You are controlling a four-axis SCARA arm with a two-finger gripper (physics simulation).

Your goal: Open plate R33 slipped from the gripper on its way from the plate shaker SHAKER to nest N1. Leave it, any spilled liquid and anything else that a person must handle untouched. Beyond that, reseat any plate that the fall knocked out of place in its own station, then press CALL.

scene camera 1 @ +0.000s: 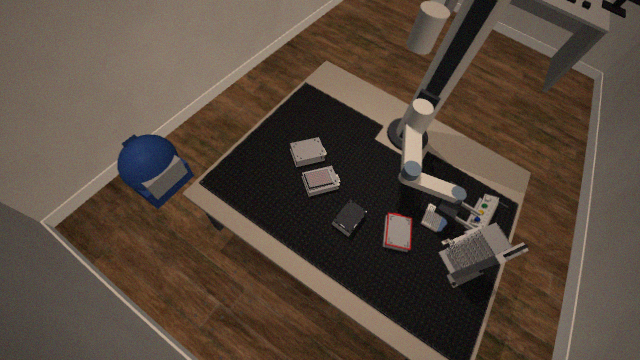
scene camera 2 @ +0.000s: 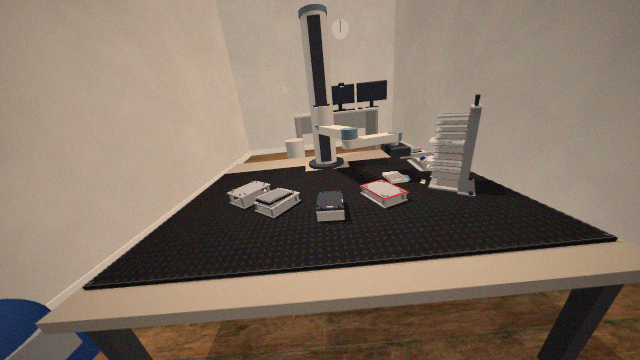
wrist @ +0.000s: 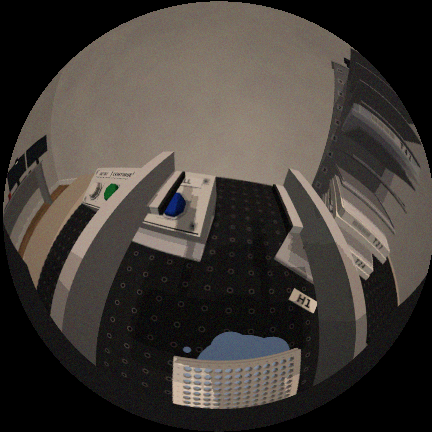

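Where they show: gripper, fingertip midpoint: (scene camera 1: 477, 222) (scene camera 2: 425, 151) (wrist: 230, 168); arm's base at its link origin: (scene camera 2: 326, 163).
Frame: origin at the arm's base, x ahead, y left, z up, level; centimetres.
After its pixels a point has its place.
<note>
My gripper (scene camera 1: 477, 221) @(x 38.0, y 50.4, z 12.8 cm) (scene camera 2: 425, 160) @(x 38.0, y 50.4, z 12.8 cm) (wrist: 230, 168) @(x 38.0, y 50.4, z 12.8 cm) is shut to its narrow stance, with nothing between its fingers. In the wrist view the left fingertip overlaps the edge of the blue CALL button (scene camera 1: 477, 219) @(x 33.1, y 51.8, z 8.3 cm) (wrist: 175, 205) @(x 33.3, y 51.3, z 8.1 cm); whether they touch I cannot tell. The open plate R33 (scene camera 1: 429, 215) @(x 42.1, y 31.5, z 2.3 cm) (scene camera 2: 394, 176) @(x 42.7, y 33.1, z 2.7 cm) (wrist: 235, 382) @(x 41.2, y 34.5, z 2.0 cm) lies on the mat, beside blue liquid (scene camera 1: 441, 225) @(x 42.9, y 39.2, z 1.4 cm) (scene camera 2: 407, 178) (wrist: 250, 346) @(x 42.5, y 39.3, z 1.4 cm). Rack H1 (scene camera 1: 497, 237) @(x 53.6, y 52.0, z 31.6 cm) (scene camera 2: 470, 150) @(x 64.4, y 53.3, z 19.2 cm) holds plates T27 (wrist: 360, 227) @(x 49.1, y 46.3, z 12.7 cm) and T24 (wrist: 359, 263) @(x 51.5, y 44.5, z 9.8 cm) low down and another plate higher. The labels of SHAKER and N1 are not readable.
The red-rimmed station (scene camera 1: 398, 231) @(x 61.1, y 21.4, z 5.3 cm) (scene camera 2: 384, 190) @(x 62.8, y 21.4, z 5.3 cm), a dark-topped station (scene camera 1: 350, 217) @(x 69.4, y -1.0, z 6.8 cm) (scene camera 2: 330, 200) @(x 69.8, y -1.4, z 6.8 cm), a station with a plate (scene camera 1: 320, 178) @(x 60.9, y -23.8, z 7.6 cm) (scene camera 2: 277, 197) @(x 64.4, y -22.5, z 7.6 cm) and a pale station (scene camera 1: 308, 150) @(x 50.2, y -38.4, z 6.9 cm) (scene camera 2: 250, 190) @(x 52.4, y -37.5, z 6.9 cm) stand on the black mat (scene camera 1: 280, 120) @(x 39.4, y -65.3, z 1.3 cm). The green button (scene camera 1: 484, 205) @(x 23.1, y 52.6, z 8.2 cm) (wrist: 111, 192) @(x 23.5, y 52.4, z 8.1 cm) shares the panel.
</note>
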